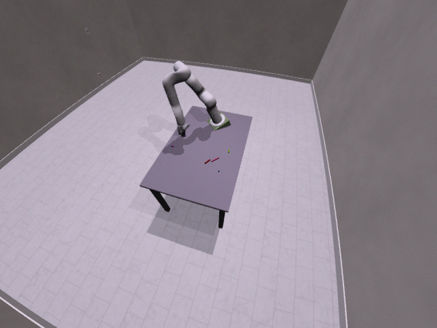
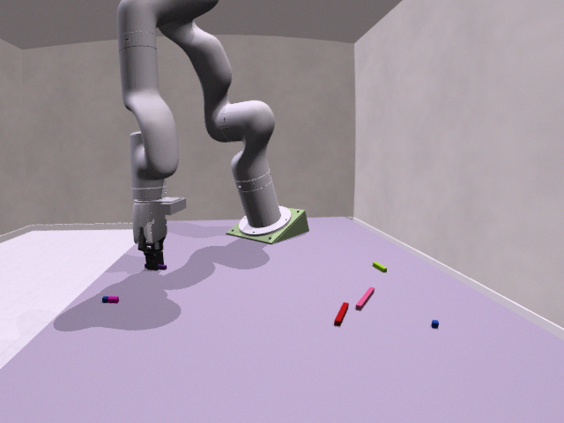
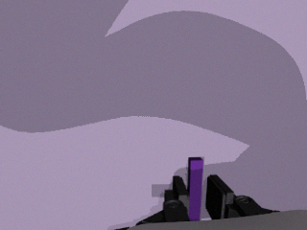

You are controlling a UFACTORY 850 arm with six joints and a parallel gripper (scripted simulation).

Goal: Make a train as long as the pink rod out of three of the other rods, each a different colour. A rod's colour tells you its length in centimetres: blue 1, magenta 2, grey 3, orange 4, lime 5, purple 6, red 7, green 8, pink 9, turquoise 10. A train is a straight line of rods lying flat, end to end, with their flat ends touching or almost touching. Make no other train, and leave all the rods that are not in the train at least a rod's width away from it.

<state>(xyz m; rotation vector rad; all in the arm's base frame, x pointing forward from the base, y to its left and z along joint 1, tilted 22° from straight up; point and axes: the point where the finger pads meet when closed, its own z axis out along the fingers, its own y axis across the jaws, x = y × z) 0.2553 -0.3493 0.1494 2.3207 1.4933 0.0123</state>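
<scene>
Now: the purple rod 2 cm below my hand. Round my hand: magenta rod 18 cm ahead, 8 cm to the right, 2 cm below; then pink rod 39 cm to the left, 32 cm ahead, 2 cm below; then red rod 35 cm ahead, 32 cm to the left, 2 cm below.
</scene>
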